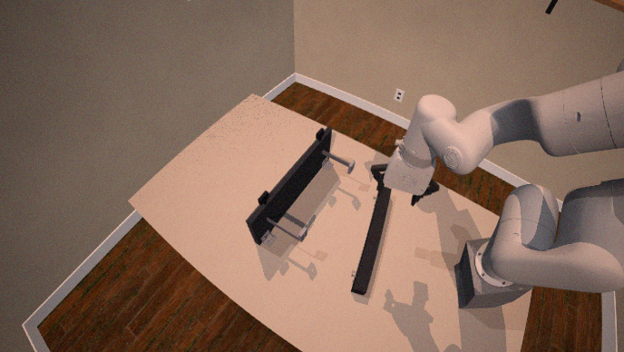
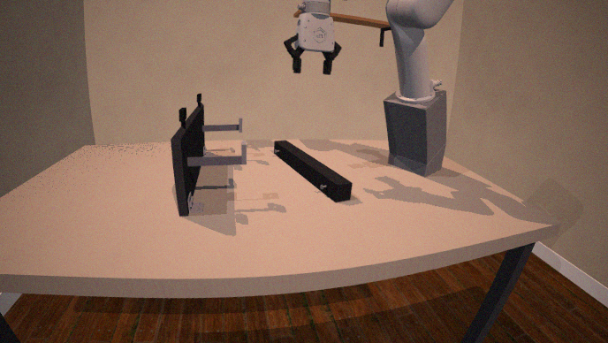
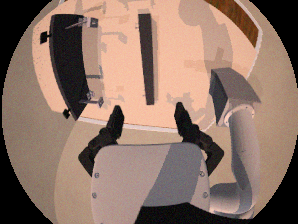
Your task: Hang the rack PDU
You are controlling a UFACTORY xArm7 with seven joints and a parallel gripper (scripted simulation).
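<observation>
Right now the rack PDU is 2 cm ahead of my hand, 1 cm to the left of it and 27 cm below it. Also, from my hand: black upright panel: 32 cm ahead, 3 cm to the left, 21 cm below.
</observation>
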